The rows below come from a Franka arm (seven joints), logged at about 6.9 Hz.
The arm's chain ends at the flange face. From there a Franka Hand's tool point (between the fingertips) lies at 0.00 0.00 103.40 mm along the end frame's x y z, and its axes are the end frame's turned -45 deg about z.
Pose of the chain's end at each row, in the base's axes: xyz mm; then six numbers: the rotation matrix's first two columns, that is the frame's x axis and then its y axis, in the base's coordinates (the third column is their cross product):
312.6 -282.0 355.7 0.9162 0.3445 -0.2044 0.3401 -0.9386 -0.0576
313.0 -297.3 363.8 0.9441 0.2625 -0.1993 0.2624 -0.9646 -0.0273
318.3 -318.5 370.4 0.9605 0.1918 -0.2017 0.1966 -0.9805 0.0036
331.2 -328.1 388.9 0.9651 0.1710 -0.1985 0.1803 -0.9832 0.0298
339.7 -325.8 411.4 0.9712 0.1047 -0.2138 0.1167 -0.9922 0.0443
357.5 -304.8 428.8 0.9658 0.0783 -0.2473 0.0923 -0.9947 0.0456
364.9 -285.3 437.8 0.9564 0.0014 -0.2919 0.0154 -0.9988 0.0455
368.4 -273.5 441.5 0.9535 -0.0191 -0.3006 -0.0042 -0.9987 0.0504
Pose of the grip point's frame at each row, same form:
290.7 -283.7 254.7 0.4074 0.9073 -0.1038 0.8883 -0.4201 -0.1853
292.4 -300.0 262.5 0.4820 0.8677 -0.1216 0.8531 -0.4965 -0.1602
297.9 -323.0 269.1 0.5402 0.8289 -0.1452 0.8182 -0.5577 -0.1401
311.5 -334.8 287.6 0.5549 0.8161 -0.1614 0.8099 -0.5743 -0.1193
318.2 -332.8 310.5 0.6042 0.7756 -0.1825 0.7693 -0.6276 -0.1199
332.4 -311.7 328.7 0.6177 0.7587 -0.2071 0.7482 -0.6480 -0.1426
334.8 -290.3 339.0 0.6654 0.7072 -0.2386 0.6872 -0.7053 -0.1742
337.3 -278.3 343.0 0.6772 0.6927 -0.2482 0.6713 -0.7197 -0.1769

